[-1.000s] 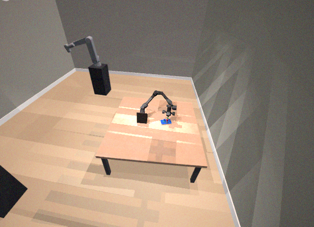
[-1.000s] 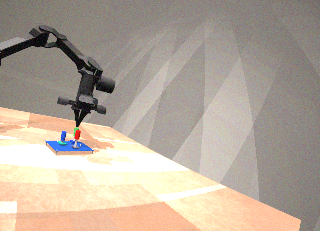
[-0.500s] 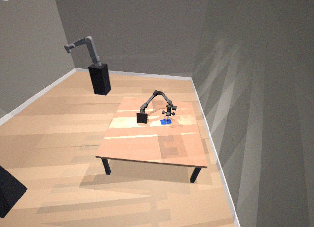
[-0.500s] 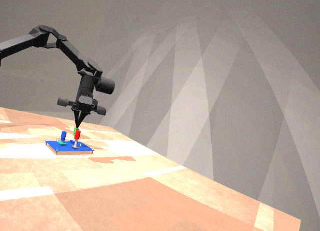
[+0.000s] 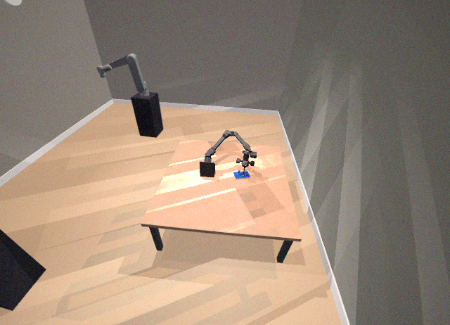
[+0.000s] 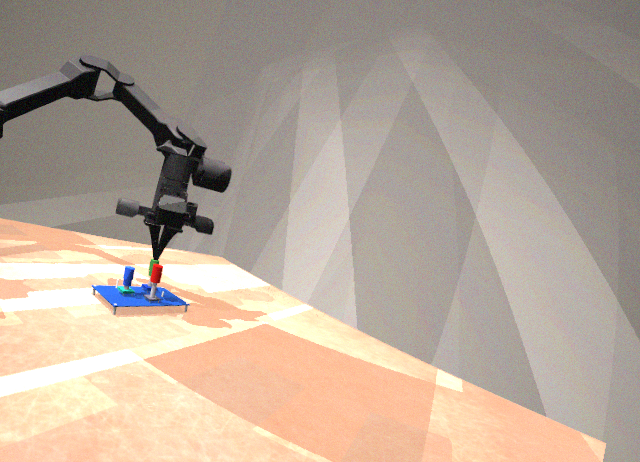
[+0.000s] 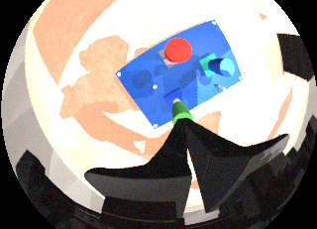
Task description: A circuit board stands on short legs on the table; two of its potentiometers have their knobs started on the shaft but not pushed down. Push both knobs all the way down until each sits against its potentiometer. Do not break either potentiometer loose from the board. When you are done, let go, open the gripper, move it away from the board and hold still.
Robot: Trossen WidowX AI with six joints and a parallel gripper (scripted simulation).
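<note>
Now: the green knob 20 mm below my gripper tip. The rest, counted from my gripper tip: blue knob 50 mm behind, 40 mm to the right, 30 mm below.
</note>
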